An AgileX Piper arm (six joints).
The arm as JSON. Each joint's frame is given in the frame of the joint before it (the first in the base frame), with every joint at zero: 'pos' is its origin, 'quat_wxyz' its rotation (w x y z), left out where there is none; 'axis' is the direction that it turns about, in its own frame. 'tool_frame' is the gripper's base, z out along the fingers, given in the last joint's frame.
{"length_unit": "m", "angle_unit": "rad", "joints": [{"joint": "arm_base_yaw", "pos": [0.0, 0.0, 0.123], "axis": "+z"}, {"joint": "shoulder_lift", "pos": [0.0, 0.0, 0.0], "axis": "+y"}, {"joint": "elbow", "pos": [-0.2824, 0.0, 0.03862], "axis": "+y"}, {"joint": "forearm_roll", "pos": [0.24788, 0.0, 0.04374], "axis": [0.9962, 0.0, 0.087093]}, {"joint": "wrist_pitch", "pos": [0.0, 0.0, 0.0], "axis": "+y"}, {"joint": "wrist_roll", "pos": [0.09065, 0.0, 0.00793], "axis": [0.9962, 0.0, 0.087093]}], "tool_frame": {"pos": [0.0, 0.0, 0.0], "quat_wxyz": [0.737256, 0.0, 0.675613, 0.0]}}
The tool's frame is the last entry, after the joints.
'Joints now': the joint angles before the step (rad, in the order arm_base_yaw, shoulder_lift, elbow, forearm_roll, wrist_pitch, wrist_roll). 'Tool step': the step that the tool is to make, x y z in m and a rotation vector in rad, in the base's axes. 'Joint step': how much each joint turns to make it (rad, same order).
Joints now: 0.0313, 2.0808, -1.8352, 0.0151, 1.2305, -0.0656
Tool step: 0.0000, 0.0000, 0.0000, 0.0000, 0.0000, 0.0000
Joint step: 0.0000, 0.0000, 0.0000, 0.0000, 0.0000, 0.0000
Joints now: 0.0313, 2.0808, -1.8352, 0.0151, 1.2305, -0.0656
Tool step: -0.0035, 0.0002, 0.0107, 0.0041, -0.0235, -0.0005
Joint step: 0.0000, -0.0259, 0.0024, 0.0034, -0.0001, 0.0000
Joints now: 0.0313, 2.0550, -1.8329, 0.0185, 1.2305, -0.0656
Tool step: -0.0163, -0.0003, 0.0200, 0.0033, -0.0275, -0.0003
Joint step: 0.0000, -0.0797, 0.0518, 0.0025, 0.0002, 0.0000
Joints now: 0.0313, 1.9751, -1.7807, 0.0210, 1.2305, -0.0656
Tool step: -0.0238, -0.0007, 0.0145, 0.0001, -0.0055, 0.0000
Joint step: 0.0001, -0.0968, 0.0915, -0.0001, -0.0001, 0.0002
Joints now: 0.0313, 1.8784, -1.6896, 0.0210, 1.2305, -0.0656
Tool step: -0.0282, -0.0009, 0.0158, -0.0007, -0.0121, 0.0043
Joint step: 0.0000, -0.1111, 0.0969, 0.0000, 0.0022, -0.0044
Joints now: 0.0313, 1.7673, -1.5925, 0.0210, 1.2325, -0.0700
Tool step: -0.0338, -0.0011, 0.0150, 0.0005, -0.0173, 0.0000
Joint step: -0.0001, -0.1285, 0.1090, 0.0000, 0.0022, -0.0001
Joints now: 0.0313, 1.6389, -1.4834, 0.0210, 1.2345, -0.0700
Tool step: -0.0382, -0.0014, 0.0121, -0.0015, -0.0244, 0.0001
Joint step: 0.0000, -0.1423, 0.1179, -0.0023, 0.0000, 0.0000
